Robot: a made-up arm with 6 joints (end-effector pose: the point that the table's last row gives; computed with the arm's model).
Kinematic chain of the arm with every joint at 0, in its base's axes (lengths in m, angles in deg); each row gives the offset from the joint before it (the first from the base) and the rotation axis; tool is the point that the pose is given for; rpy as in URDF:
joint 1: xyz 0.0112 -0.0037 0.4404 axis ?
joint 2: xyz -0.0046 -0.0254 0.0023 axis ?
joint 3: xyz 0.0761 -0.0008 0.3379 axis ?
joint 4: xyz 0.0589 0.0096 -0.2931 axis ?
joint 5: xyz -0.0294 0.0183 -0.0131 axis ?
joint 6: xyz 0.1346 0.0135 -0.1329 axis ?
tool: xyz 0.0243 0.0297 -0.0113 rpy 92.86 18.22 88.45
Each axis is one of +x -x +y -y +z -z.
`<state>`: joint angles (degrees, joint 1 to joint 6).
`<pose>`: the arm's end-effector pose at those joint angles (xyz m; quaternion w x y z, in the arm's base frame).
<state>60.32 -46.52 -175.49 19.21 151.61 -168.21</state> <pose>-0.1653 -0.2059 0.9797 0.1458 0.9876 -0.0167 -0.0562</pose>
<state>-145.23 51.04 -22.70 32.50 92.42 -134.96</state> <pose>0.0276 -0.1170 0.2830 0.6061 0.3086 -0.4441 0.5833</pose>
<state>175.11 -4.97 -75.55 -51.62 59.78 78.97</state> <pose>-0.5414 0.1062 0.7047 0.0557 0.1035 -0.3310 -0.9363</pose>
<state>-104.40 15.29 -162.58 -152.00 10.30 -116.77</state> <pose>-0.1217 -0.3885 1.1426 0.6529 -0.3670 -0.6273 0.2135</pose>
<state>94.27 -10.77 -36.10 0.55 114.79 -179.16</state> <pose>0.0115 0.1551 0.4451 0.9680 0.2154 0.0168 -0.1275</pose>
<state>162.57 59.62 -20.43 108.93 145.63 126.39</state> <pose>-0.2929 -0.1204 0.2587 0.6905 -0.2020 0.1557 -0.6769</pose>
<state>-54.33 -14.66 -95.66 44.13 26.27 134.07</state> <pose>0.2228 -0.3723 1.0337 0.0133 0.5867 -0.8089 0.0362</pose>
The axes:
joint 1: +z
joint 2: +y
joint 3: +y
joint 4: -z
joint 5: +y
joint 6: -z

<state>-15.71 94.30 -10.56 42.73 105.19 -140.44</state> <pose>0.0082 0.1352 0.3686 0.2238 -0.8296 0.2277 -0.4581</pose>
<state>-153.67 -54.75 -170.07 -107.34 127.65 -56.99</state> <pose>0.3510 0.4386 0.8822 0.2153 0.1598 -0.2990 -0.9158</pose>
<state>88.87 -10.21 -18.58 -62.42 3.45 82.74</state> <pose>-0.0852 0.3253 0.4376 0.2590 0.0780 0.5435 0.7946</pose>
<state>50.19 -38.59 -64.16 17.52 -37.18 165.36</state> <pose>0.1511 0.0621 1.0295 0.4031 -0.8664 0.2440 -0.1654</pose>
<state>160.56 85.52 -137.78 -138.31 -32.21 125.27</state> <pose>-0.5656 0.0935 0.1273 0.5645 0.3725 -0.3467 -0.6499</pose>
